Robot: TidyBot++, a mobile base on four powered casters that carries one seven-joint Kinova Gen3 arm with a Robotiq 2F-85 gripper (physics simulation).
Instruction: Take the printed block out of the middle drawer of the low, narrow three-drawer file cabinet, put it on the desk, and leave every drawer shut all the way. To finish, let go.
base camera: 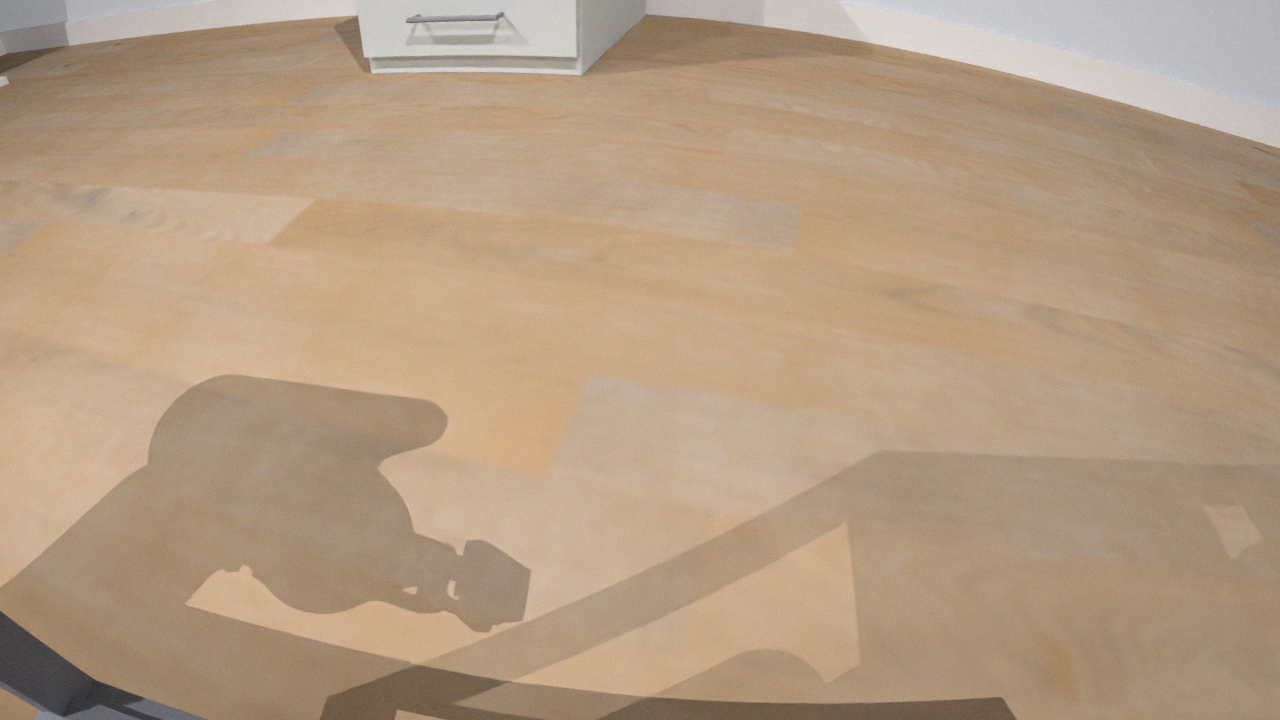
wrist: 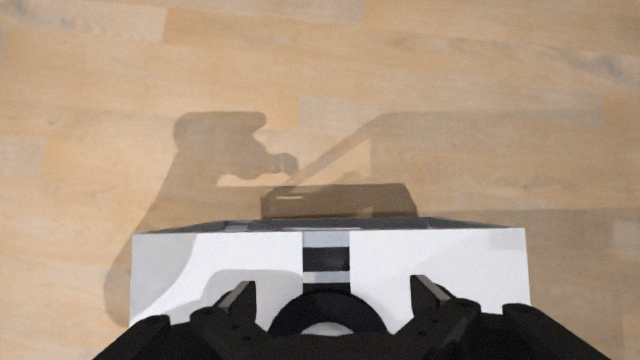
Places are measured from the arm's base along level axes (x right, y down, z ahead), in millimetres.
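Where they show: gripper, between the fingertips: (wrist: 332, 295).
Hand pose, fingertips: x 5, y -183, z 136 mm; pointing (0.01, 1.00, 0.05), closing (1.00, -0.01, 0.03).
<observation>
After its pixels a point has its place.
A white cabinet (base camera: 546, 26) {x -245, y 303, z 1200 mm} stands at the top of the base camera view, left of the middle, against the wall. Its lowest part shows, with one drawer front and a grey bar handle (base camera: 454, 17) {x -398, y 278, z 1184 mm}; that drawer looks shut. The upper part is cut off, so the middle drawer does not show. The printed block and the desk do not show in either view. My gripper (wrist: 332, 295) {x 5, y -183, z 136 mm} is open and empty in the wrist view, above the white top of my own base, far from the cabinet.
Wooden floor (base camera: 626, 295) {x -46, y 397, z 589 mm} lies between my base (wrist: 240, 255) {x -109, y 14, z 122 mm} and the cabinet. A wall with a white skirting board (base camera: 1029, 62) {x 788, y 359, z 1614 mm} runs behind the cabinet and down the right side. Shadows of the arm and of other shapes fall on the floor near my base.
</observation>
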